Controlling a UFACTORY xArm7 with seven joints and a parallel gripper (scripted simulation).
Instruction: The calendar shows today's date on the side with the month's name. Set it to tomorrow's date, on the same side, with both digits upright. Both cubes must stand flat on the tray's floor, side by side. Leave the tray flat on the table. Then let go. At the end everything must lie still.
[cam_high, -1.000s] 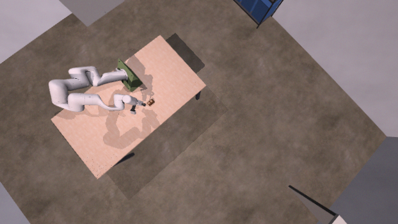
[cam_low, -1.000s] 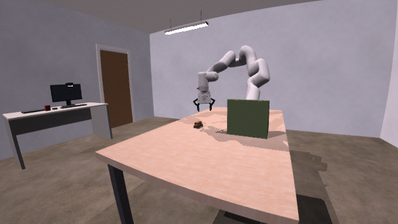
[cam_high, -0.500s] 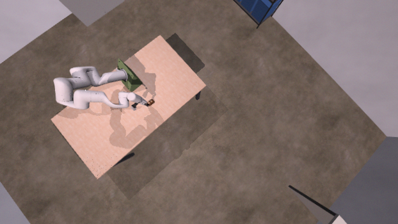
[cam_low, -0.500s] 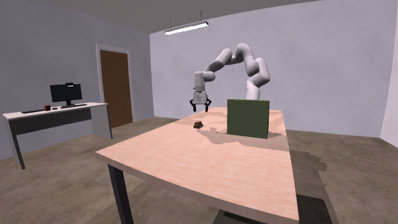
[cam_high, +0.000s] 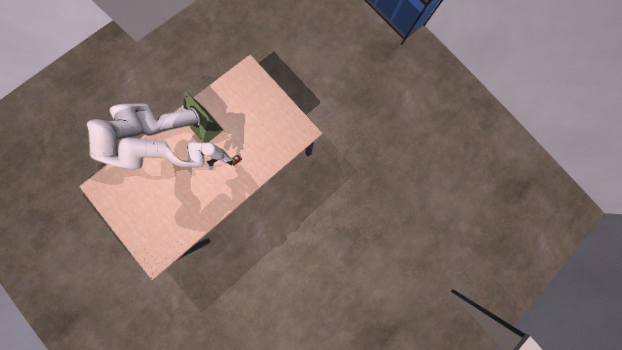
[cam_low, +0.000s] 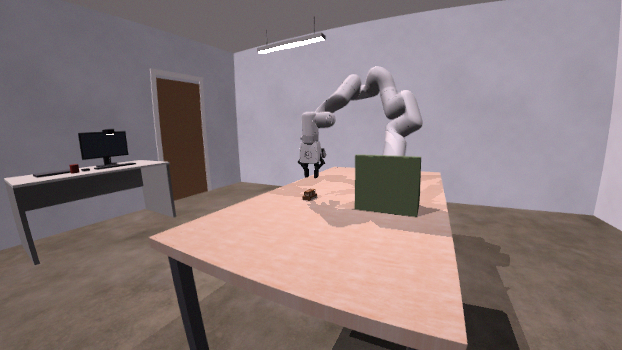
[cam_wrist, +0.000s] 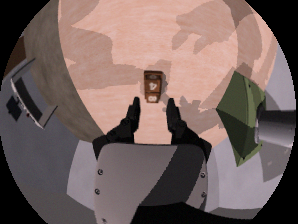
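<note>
Now: the digit cube 90 mm below my hand. Round my hand: tray (20 mm to the left, 110 mm below); then calendar cube (30 mm to the left, 90 mm below).
</note>
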